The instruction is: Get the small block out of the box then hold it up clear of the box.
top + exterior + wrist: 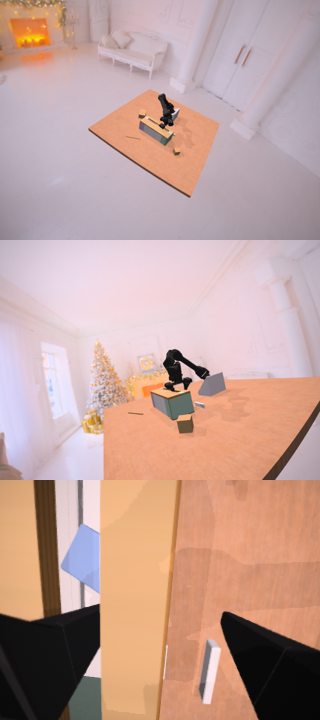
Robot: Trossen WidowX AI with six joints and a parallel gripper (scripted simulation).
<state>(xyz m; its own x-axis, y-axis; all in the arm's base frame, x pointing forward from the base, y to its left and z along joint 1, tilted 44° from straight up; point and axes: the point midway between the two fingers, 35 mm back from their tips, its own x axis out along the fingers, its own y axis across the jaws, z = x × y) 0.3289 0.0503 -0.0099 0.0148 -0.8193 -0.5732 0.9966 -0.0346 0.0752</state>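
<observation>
Now: the small blue block 5 cm ahead of my gripper tip and 4 cm to the right of it. Also, from my gripper tip: tan cube 16 cm ahead, 28 cm to the left, 6 cm below; thin stick 29 cm ahead, 20 cm to the right, 8 cm below.
</observation>
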